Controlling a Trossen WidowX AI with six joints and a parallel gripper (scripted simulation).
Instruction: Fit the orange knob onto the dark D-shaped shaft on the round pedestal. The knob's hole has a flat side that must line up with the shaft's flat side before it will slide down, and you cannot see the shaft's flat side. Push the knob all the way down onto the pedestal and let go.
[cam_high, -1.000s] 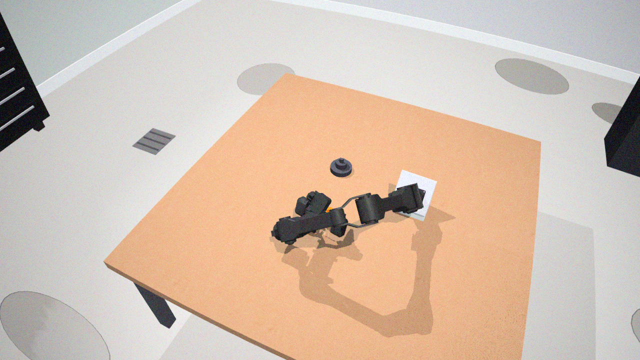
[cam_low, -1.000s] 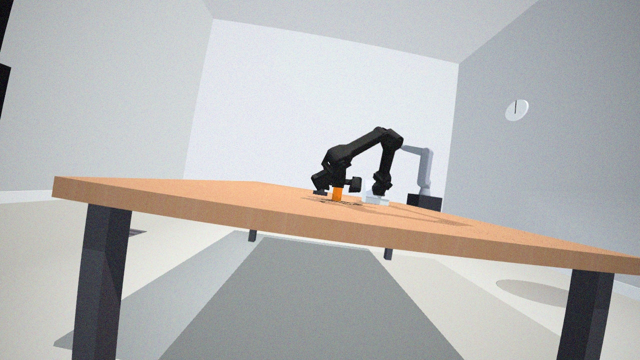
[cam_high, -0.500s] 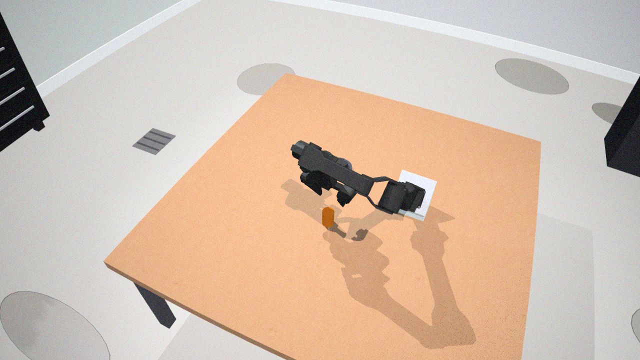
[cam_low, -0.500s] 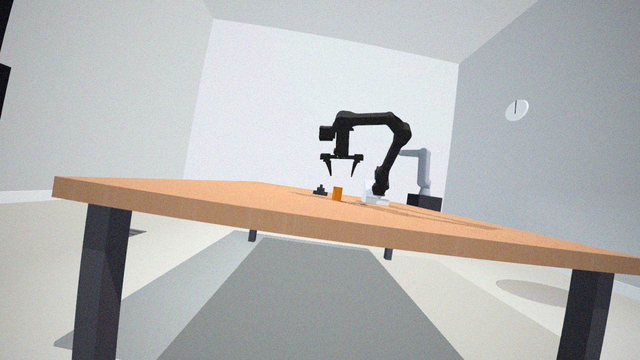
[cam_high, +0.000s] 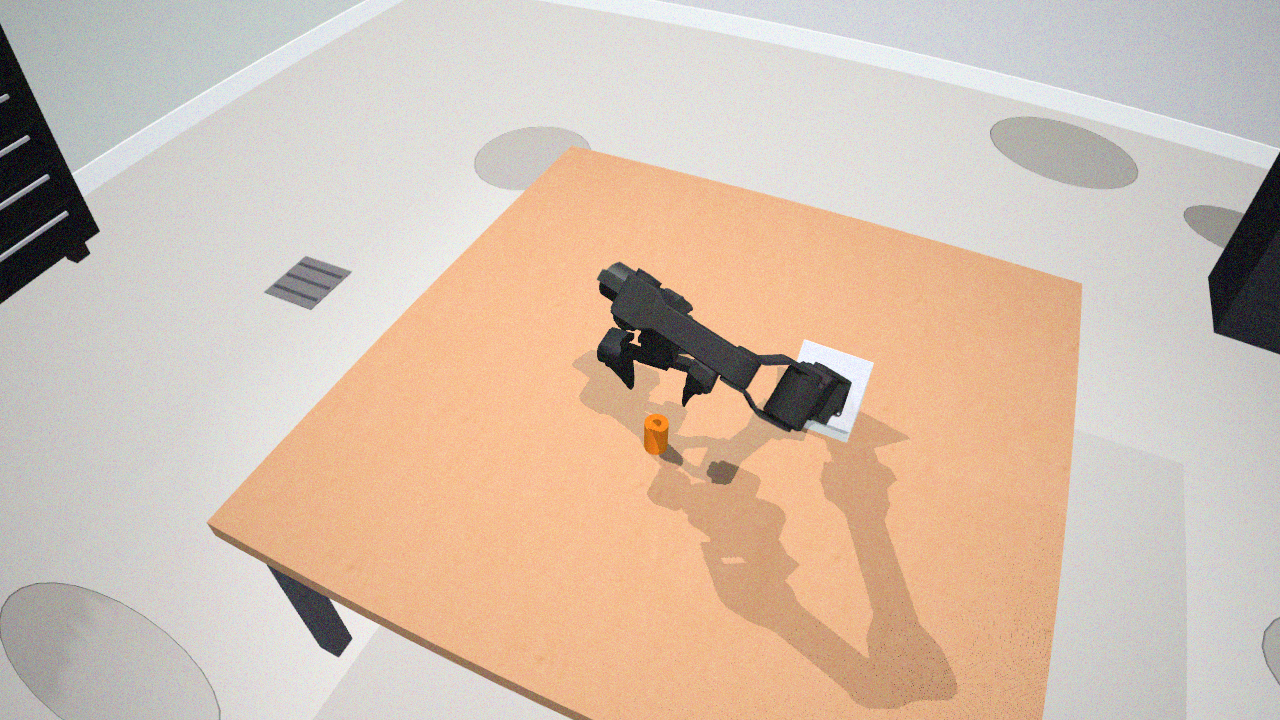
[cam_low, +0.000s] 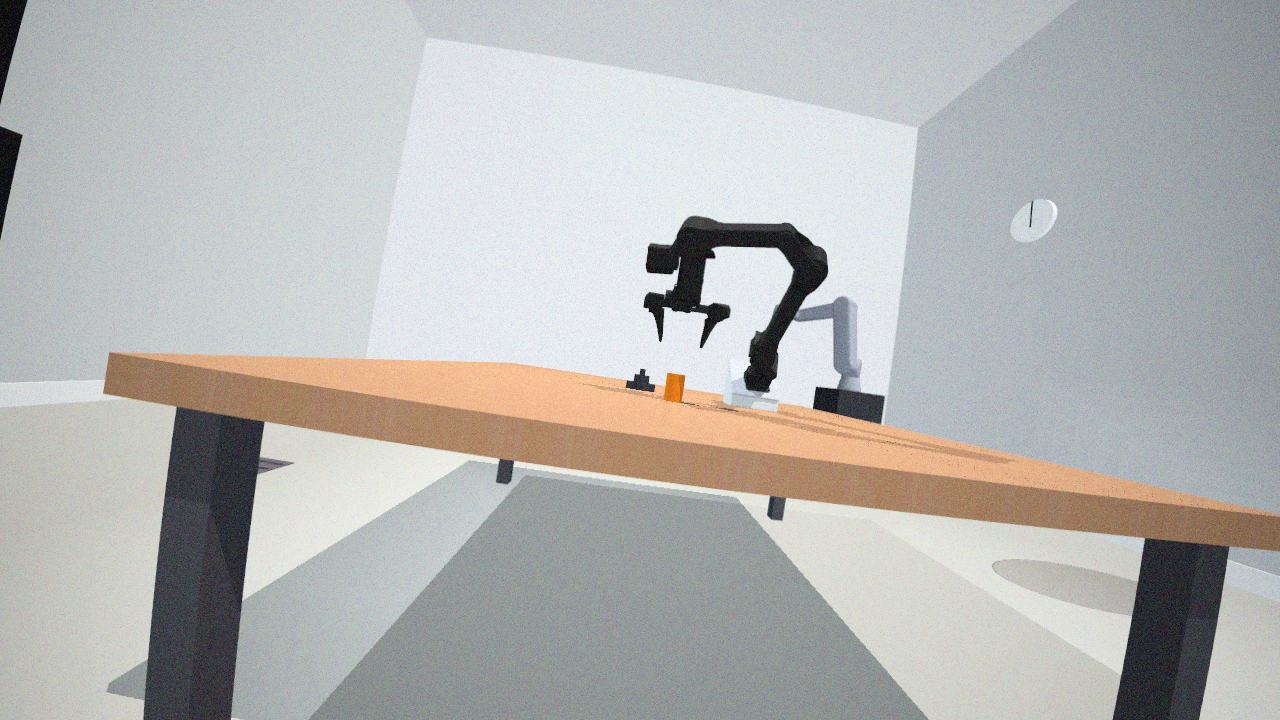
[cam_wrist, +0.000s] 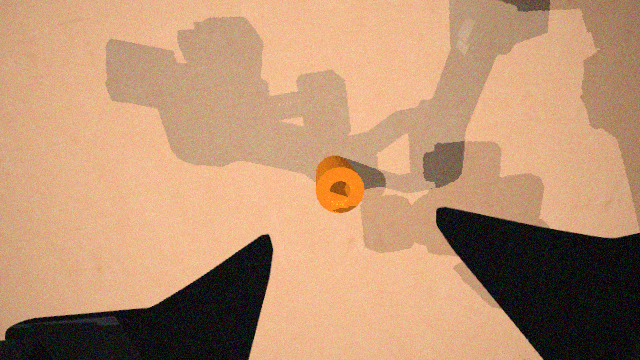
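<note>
My gripper tip is now 10 cm above the orange knob. Round my gripper tip: pedestal (7 cm ahead, 26 cm to the right, 9 cm below).
</note>
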